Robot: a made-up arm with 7 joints. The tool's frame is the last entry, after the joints. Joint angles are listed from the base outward. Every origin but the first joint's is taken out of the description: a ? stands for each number. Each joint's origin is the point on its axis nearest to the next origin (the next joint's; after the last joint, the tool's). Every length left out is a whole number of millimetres.
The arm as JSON. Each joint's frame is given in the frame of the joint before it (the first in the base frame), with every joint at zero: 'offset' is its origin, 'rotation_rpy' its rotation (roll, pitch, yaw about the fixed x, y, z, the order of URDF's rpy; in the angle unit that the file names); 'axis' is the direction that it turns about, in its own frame. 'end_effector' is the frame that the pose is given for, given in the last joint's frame.
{
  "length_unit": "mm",
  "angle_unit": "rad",
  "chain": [
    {
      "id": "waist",
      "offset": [
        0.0,
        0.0,
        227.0
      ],
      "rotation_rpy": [
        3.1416,
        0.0,
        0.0
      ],
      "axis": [
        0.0,
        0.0,
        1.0
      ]
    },
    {
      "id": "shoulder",
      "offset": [
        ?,
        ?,
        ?
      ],
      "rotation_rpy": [
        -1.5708,
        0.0,
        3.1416
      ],
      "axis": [
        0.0,
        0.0,
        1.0
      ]
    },
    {
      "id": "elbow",
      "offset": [
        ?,
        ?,
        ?
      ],
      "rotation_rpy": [
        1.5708,
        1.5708,
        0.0
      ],
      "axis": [
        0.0,
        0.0,
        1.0
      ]
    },
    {
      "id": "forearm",
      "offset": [
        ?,
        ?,
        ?
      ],
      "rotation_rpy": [
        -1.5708,
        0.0,
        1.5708
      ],
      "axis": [
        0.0,
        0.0,
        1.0
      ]
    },
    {
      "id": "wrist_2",
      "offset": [
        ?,
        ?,
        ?
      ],
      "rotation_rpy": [
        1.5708,
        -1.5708,
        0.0
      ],
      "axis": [
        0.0,
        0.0,
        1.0
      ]
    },
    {
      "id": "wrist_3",
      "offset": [
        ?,
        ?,
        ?
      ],
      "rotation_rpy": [
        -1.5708,
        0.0,
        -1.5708
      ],
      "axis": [
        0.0,
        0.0,
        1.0
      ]
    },
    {
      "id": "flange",
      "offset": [
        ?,
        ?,
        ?
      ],
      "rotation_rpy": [
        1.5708,
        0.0,
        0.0
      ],
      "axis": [
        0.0,
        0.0,
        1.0
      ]
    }
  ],
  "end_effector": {
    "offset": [
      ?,
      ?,
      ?
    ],
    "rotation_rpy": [
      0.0,
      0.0,
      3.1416
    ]
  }
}
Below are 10 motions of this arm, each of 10 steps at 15 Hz.
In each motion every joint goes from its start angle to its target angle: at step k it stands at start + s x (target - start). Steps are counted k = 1, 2, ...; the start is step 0. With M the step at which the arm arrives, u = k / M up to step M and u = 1 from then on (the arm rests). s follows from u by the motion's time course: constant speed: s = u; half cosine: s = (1 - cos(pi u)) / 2; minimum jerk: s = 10 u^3 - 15 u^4 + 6 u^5.
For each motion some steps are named. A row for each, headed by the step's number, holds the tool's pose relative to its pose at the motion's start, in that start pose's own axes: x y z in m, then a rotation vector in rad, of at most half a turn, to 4 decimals.
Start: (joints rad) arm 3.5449 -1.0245 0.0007 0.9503 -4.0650 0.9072 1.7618
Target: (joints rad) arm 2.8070 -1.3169 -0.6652 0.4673 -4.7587 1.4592 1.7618
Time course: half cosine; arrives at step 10
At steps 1, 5, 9, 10:
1: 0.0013 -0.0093 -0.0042 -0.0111 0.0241 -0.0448
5: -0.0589 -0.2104 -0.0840 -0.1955 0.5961 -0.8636
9: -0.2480 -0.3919 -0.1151 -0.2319 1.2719 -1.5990
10: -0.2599 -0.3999 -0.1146 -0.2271 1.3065 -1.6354

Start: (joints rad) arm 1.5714 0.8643 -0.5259 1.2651 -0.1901 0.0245 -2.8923
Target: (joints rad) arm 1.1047 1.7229 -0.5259 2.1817 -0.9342 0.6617 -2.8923
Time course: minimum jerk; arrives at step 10
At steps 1, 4, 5, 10:
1: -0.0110 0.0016 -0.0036 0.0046 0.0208 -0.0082
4: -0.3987 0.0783 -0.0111 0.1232 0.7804 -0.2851
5: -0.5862 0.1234 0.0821 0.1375 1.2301 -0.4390
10: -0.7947 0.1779 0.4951 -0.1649 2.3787 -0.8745

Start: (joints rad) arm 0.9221 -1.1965 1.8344 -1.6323 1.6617 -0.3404 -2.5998
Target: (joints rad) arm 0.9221 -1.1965 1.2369 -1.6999 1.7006 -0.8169 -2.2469
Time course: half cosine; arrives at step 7
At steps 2, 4, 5, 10:
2: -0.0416 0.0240 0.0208 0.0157 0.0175 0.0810
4: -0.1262 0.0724 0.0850 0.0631 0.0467 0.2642
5: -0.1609 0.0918 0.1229 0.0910 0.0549 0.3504
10: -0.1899 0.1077 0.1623 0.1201 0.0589 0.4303

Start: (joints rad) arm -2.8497 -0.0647 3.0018 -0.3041 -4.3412 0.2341 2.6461
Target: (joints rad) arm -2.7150 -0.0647 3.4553 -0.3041 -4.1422 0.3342 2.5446
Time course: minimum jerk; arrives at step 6
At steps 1, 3, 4, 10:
1: 0.0033 -0.0010 0.0004 -0.0065 -0.0058 0.0222
3: 0.0492 -0.0080 0.0092 -0.0999 -0.0887 0.3089
4: 0.0790 -0.0064 0.0176 -0.1649 -0.1483 0.4841
10: 0.1005 -0.0020 0.0252 -0.2144 -0.1958 0.6088

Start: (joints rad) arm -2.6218 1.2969 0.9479 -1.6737 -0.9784 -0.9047 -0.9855
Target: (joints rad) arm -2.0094 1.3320 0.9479 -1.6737 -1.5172 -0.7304 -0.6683
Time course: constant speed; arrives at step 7
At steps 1, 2, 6, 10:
1: -0.0333 0.0119 0.0255 0.1026 -0.0035 0.0594
2: -0.0685 0.0201 0.0508 0.2038 -0.0067 0.1213
6: -0.2219 0.0129 0.1445 0.5918 -0.0125 0.3855
10: -0.2617 0.0007 0.1644 0.6840 -0.0114 0.4542

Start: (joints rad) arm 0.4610 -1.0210 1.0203 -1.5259 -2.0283 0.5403 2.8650
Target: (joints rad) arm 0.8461 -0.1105 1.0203 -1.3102 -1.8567 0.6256 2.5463
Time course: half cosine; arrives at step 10
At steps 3, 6, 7, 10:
3: -0.0691 -0.1033 -0.0260 -0.0197 0.0302 -0.2523
6: -0.3138 -0.2903 -0.0601 -0.1332 0.1369 -0.7981
7: -0.4116 -0.3305 -0.0577 -0.1891 0.1791 -0.9645
10: -0.5683 -0.3688 -0.0378 -0.2905 0.2471 -1.2057

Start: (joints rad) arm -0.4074 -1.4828 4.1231 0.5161 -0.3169 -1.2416 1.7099
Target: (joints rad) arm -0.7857 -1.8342 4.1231 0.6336 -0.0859 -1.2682 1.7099
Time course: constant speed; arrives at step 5
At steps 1, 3, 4, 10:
1: -0.0987 0.0130 0.0212 -0.0039 0.1173 -0.0506
3: -0.2826 0.0592 0.0864 0.0062 0.3644 -0.1406
4: -0.3651 0.0899 0.1302 0.0198 0.4931 -0.1794
10: -0.4396 0.1240 0.1811 0.0387 0.6249 -0.2136

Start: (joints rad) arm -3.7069 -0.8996 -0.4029 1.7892 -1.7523 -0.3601 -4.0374
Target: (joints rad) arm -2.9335 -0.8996 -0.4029 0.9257 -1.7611 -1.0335 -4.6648
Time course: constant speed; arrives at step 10
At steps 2, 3, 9, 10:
2: -0.0583 0.0628 -0.0027 0.2778 0.0128 -0.0964
3: -0.0895 0.0889 0.0031 0.4123 0.0389 -0.1445
9: -0.2854 0.1261 0.0996 1.0779 0.4643 -0.4134
10: -0.3147 0.1095 0.1188 1.1530 0.5753 -0.4531

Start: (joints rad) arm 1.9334 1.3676 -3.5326 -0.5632 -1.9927 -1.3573 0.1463
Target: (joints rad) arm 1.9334 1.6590 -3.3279 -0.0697 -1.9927 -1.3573 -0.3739
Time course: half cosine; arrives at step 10
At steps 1, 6, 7, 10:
1: 0.0027 0.0006 0.0027 -0.0016 -0.0021 -0.0053
6: 0.0536 0.0066 0.0658 -0.0591 -0.0421 -0.1499
7: 0.0599 0.0050 0.0772 -0.0762 -0.0480 -0.1848
10: 0.0664 0.0004 0.0923 -0.1044 -0.0550 -0.2386

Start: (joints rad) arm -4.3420 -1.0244 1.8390 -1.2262 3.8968 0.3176 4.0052
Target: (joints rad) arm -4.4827 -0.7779 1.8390 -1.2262 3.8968 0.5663 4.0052
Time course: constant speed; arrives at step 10
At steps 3, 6, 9, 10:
3: -0.0446 0.0043 -0.0003 0.0620 0.0317 -0.0833
6: -0.0859 0.0136 -0.0012 0.1294 0.0559 -0.1646
9: -0.1234 0.0274 -0.0025 0.2018 0.0725 -0.2432
10: -0.1349 0.0328 -0.0031 0.2270 0.0763 -0.2686

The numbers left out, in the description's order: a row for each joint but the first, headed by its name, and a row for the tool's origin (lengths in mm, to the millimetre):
shoulder: 0.0 10.0 0.0
elbow: 0.0 451.0 0.0
forearm: 17.0 0.0 0.0
wrist_2: 0.0 435.0 0.0
wrist_3: -1.0 0.0 0.0
flange: 0.0 151.0 0.0
tool: 0.0 0.0 0.0

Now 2 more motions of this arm.
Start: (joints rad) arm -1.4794 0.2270 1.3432 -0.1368 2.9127 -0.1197 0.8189
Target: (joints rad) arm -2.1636 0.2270 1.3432 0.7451 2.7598 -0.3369 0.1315
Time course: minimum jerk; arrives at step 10
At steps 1, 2, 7, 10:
1: -0.0028 0.0020 -0.0003 0.0050 0.0061 -0.0131
2: -0.0183 0.0143 -0.0017 0.0340 0.0414 -0.0884
7: -0.0931 0.3102 0.0932 0.5309 0.6507 -1.2066
10: -0.0637 0.3727 0.1406 0.6506 0.8052 -1.4001

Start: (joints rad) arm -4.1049 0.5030 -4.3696 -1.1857 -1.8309 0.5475 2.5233
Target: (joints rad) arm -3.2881 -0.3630 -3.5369 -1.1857 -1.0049 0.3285 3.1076
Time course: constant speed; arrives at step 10
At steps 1, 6, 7, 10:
1: 0.0147 -0.0743 0.0237 -0.1962 -0.0336 0.1864
6: 0.1142 -0.3264 0.2957 -1.1404 0.2250 1.1429
7: 0.1377 -0.3394 0.3678 -1.3078 0.3680 1.3228
10: 0.2083 -0.2899 0.5739 -1.7215 0.9988 1.7774

